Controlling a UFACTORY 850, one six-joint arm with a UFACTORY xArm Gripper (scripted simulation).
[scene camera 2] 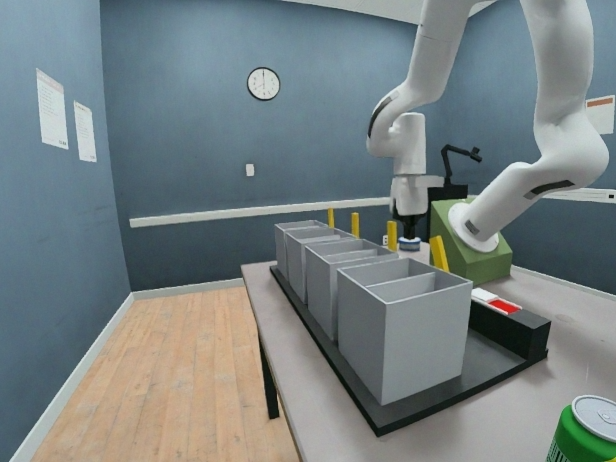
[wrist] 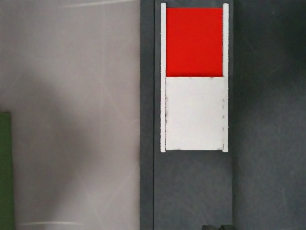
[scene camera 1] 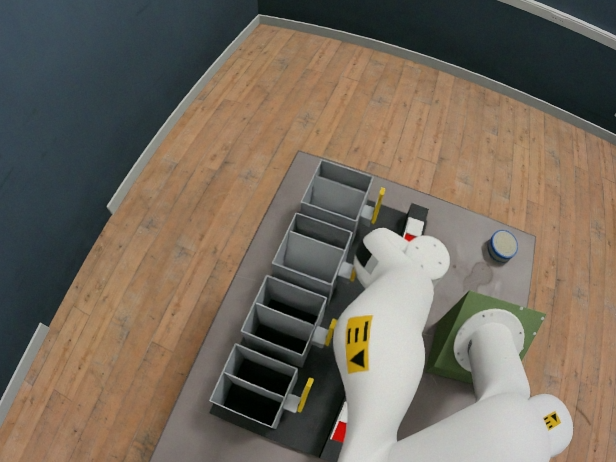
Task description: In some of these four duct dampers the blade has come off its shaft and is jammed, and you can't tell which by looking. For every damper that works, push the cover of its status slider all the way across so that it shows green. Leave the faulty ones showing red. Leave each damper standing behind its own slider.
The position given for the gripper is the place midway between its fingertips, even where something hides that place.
In view: the gripper (scene camera 2: 409, 239), a damper (scene camera 2: 400, 345) and a damper (scene camera 2: 296, 241).
